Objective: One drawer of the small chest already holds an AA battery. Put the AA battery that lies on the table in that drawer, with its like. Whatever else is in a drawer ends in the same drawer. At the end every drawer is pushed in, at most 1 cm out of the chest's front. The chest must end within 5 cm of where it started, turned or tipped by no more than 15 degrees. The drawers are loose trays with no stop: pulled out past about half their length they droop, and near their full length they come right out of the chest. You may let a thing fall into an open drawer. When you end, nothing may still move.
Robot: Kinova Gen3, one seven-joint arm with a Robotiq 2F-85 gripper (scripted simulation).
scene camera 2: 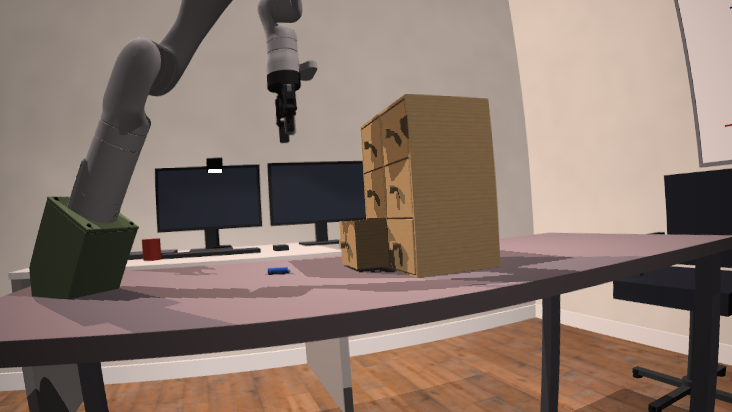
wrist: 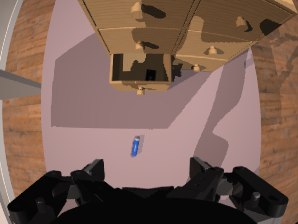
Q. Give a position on a small wooden chest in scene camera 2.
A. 454,200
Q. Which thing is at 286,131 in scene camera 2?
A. The gripper.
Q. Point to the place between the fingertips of the gripper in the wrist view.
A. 146,168
